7 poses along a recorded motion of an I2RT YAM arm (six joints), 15 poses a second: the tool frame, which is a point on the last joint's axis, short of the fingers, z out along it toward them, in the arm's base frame.
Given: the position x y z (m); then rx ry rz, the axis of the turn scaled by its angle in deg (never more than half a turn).
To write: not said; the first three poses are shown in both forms.
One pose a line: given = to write
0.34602 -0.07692 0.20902 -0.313 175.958 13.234 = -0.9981 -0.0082 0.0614; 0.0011 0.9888 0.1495; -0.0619 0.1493 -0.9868; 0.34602 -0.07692 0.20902
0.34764 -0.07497 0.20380 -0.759 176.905 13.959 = -0.9990 -0.0120 0.0436; -0.0050 0.9876 0.1569; -0.0449 0.1566 -0.9866; 0.34764 -0.07497 0.20380
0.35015 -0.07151 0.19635 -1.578 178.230 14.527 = -0.9996 -0.0192 0.0190; -0.0159 0.9866 0.1621; -0.0218 0.1617 -0.9866; 0.35015 -0.07151 0.19635
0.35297 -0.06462 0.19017 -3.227 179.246 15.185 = -0.9994 -0.0359 -0.0016; -0.0356 0.9851 0.1682; -0.0045 0.1681 -0.9858; 0.35297 -0.06462 0.19017
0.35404 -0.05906 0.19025 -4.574 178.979 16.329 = -0.9987 -0.0510 -0.0008; -0.0503 0.9822 0.1809; -0.0084 0.1807 -0.9835; 0.35404 -0.05906 0.19025
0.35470 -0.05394 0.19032 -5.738 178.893 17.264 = -0.9980 -0.0638 -0.0029; -0.0632 0.9795 0.1911; -0.0093 0.1909 -0.9816; 0.35470 -0.05394 0.19032
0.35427 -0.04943 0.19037 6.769 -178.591 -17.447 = -0.9971 -0.0742 -0.0148; -0.0757 0.9783 0.1930; 0.0002 0.1935 -0.9811; 0.35427 -0.04943 0.19037
